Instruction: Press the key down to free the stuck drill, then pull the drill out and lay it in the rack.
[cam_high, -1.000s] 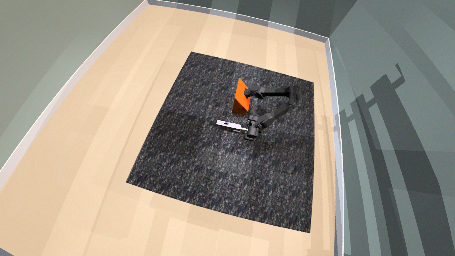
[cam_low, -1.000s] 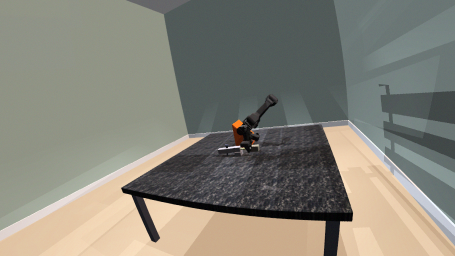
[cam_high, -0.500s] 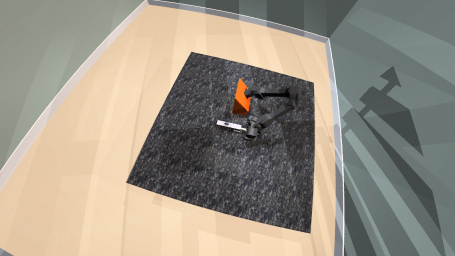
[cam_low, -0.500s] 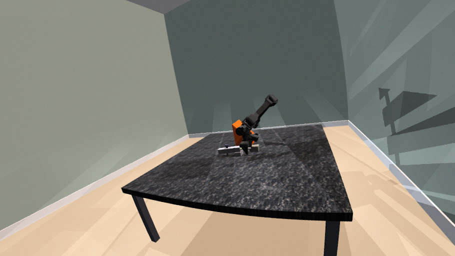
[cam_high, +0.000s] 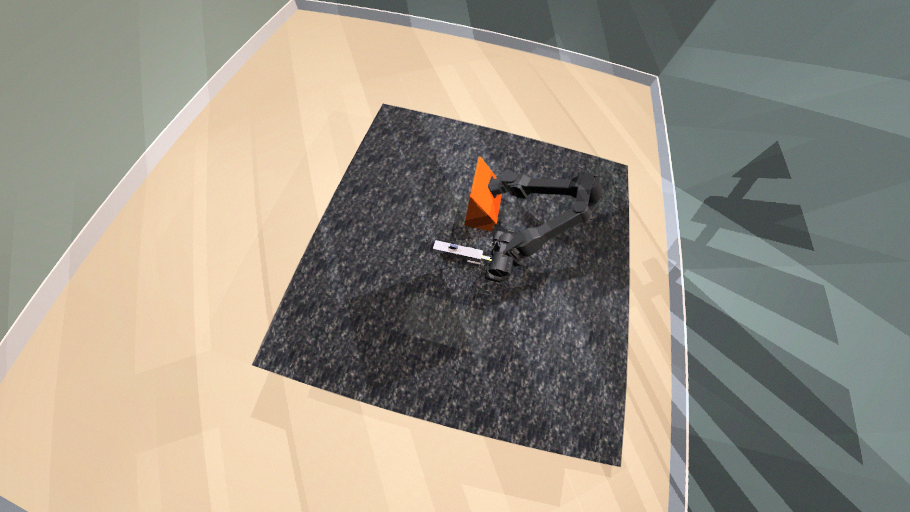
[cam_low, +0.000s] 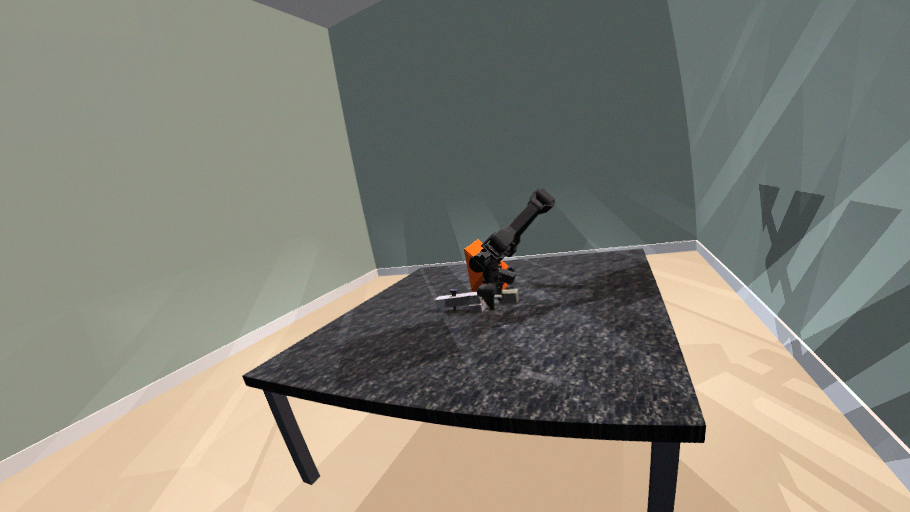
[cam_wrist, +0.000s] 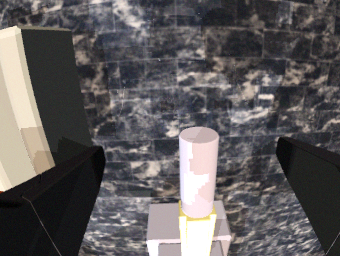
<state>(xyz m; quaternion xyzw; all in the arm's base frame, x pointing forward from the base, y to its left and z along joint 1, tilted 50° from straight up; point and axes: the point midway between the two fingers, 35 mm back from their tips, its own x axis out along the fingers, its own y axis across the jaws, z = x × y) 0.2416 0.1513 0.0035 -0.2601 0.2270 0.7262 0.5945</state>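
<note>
The drill lies 40 mm to the right of my gripper tip and 30 mm above it. The rest, counted from my gripper tip: light grey housing block 140 mm to the right, 20 mm above, 10 mm ahead; small dark key 160 mm to the right, 30 mm above, 10 mm ahead.
</note>
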